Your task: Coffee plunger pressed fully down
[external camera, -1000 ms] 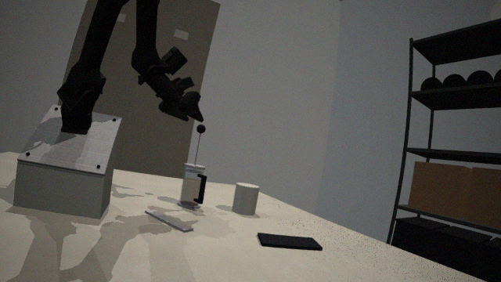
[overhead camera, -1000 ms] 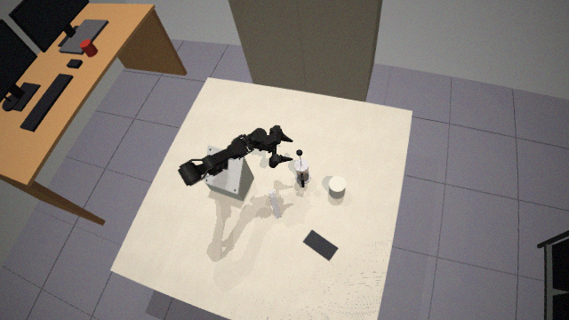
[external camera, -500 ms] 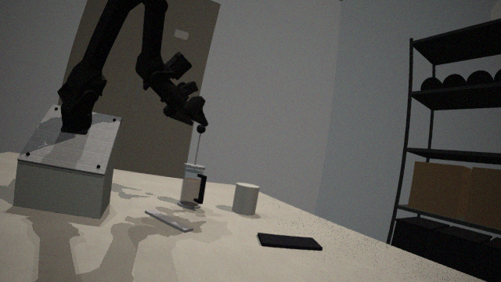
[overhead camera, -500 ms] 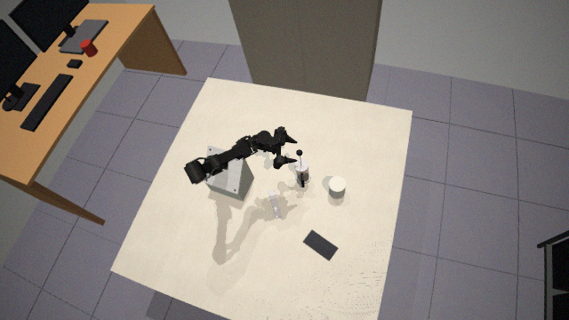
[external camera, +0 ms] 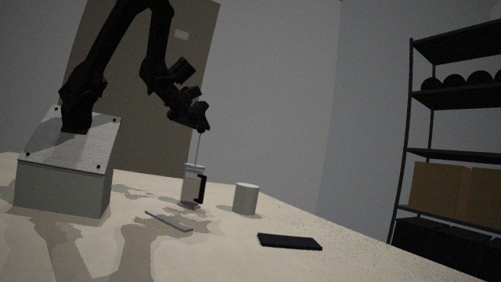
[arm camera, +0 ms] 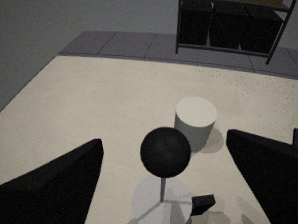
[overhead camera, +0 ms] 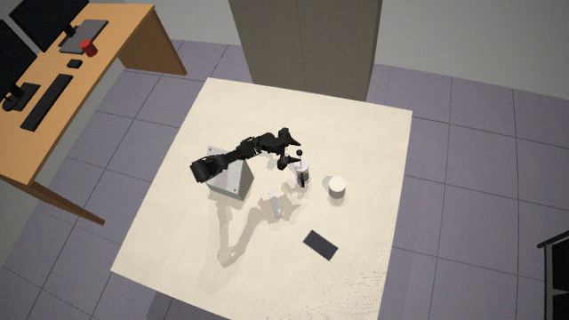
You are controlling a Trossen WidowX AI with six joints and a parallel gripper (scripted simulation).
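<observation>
The glass coffee press is 130 mm below my gripper tip and 20 mm to the right of it. From my gripper tip the other things lie so: flat grey bar 250 mm below, 180 mm to the right, 100 mm behind.
</observation>
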